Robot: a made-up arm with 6 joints. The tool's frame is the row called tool. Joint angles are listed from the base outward. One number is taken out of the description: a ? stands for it. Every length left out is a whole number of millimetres.
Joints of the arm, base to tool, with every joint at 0 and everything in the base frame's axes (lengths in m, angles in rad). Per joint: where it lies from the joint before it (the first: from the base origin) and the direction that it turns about. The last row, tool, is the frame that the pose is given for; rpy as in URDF.
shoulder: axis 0 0 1 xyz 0.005 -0.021 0.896
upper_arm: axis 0 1 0 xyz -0.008 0.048 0
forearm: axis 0 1 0 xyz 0.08 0 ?
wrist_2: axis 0 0 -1 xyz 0.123 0 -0.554
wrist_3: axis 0 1 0 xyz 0.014 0.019 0
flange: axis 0 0 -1 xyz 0.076 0 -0.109
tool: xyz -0.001 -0.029 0 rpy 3.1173 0.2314 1.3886
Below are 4 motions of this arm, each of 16 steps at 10 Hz.
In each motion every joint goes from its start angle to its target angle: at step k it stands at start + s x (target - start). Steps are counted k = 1, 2, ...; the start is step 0. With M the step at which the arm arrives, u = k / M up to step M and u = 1 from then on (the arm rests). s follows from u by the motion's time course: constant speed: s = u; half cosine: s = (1 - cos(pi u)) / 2; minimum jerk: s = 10 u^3 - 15 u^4 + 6 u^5.
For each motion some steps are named. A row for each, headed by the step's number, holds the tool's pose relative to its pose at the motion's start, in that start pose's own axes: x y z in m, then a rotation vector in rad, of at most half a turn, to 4 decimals.
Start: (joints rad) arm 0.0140 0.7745 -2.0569 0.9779 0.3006 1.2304
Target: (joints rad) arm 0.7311 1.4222 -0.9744 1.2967 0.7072 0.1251
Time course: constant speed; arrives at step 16
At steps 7, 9, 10, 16:
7: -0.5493 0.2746 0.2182 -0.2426 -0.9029 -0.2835
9: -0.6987 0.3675 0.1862 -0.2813 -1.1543 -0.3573
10: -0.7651 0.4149 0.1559 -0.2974 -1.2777 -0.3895
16: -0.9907 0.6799 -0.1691 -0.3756 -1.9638 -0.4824

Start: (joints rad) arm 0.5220 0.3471 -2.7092 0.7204 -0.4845 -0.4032
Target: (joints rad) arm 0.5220 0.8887 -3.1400 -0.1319 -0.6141 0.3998
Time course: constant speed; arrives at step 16
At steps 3, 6, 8, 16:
3: -0.0029 -0.0367 -0.0105 -0.0156 0.0632 0.0094
6: -0.0070 -0.0752 -0.0251 -0.0193 0.1342 0.0189
8: -0.0107 -0.1017 -0.0371 -0.0144 0.1849 0.0249
16: -0.0345 -0.2119 -0.1032 0.0706 0.4010 0.0431

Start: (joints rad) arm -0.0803 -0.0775 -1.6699 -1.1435 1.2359 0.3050
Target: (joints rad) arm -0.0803 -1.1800 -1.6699 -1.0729 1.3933 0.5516
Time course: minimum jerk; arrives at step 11
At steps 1, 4, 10, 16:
1: -0.0059 0.0004 -0.0017 -0.0006 -0.0008 0.0083
4: -0.2310 -0.0163 -0.0699 -0.0256 -0.0226 0.3268
10: -0.7443 -0.3992 -0.2596 -0.1128 0.0147 1.2609
16: -0.7471 -0.4043 -0.2609 -0.1138 0.0157 1.2691

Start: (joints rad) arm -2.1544 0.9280 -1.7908 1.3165 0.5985 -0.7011
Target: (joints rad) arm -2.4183 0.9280 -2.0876 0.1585 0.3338 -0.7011
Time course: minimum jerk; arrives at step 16
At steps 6, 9, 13, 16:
6: -0.0040 0.0818 -0.0628 -0.1436 -0.1609 -0.2365
9: -0.0060 0.1705 -0.1525 -0.3321 -0.3823 -0.5216
13: -0.0050 0.2390 -0.2475 -0.5114 -0.6236 -0.7975
16: -0.0047 0.2472 -0.2614 -0.5358 -0.6606 -0.8375

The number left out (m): 0.311
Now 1 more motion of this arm.
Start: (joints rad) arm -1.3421 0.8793 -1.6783 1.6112 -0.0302 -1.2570
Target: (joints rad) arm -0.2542 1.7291 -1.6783 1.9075 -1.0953 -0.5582
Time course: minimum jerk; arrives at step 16
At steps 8, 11, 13, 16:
8: 0.0627 -0.4844 -0.0265 0.0733 -0.4107 -0.1133
11: -0.0432 -0.7069 -0.1026 -0.1796 -0.6057 -0.2715
13: -0.1079 -0.7658 -0.1327 -0.3443 -0.6347 -0.3380
16: -0.1337 -0.7827 -0.1429 -0.4126 -0.6356 -0.3616

